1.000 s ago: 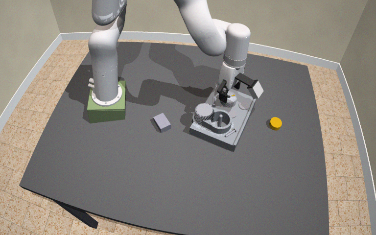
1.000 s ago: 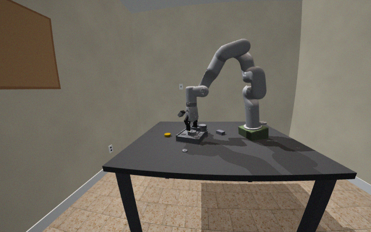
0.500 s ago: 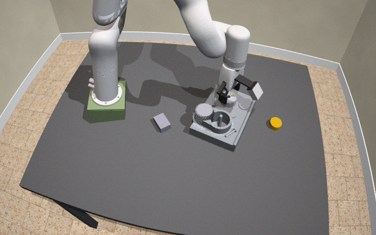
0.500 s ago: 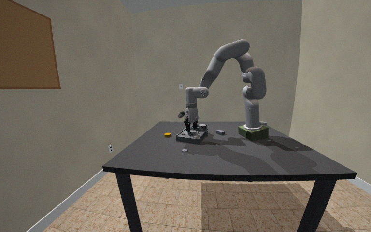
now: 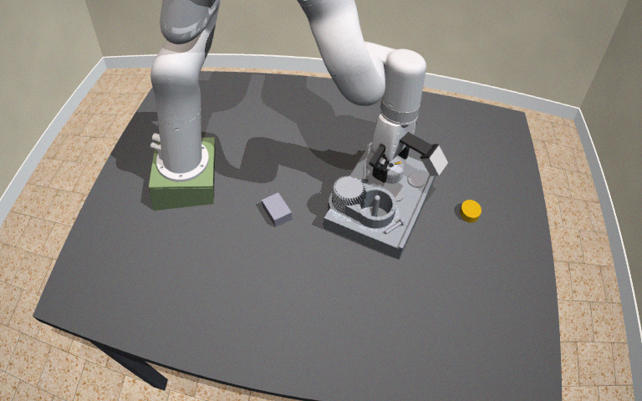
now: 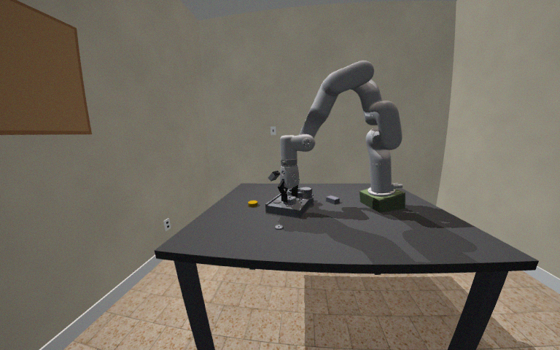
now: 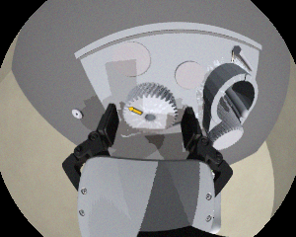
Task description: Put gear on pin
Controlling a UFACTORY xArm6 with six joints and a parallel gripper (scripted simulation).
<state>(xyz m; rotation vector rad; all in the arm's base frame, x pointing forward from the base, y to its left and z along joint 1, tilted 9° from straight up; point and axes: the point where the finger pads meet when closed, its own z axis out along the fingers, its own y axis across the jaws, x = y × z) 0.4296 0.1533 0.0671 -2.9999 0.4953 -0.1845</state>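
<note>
The gear is 2 cm below my hand. Also, from my hand: yellow disc 21 cm ahead, 6 cm below, 1 cm to the right; small grey block 20 cm behind, 16 cm to the right, 6 cm below.
</note>
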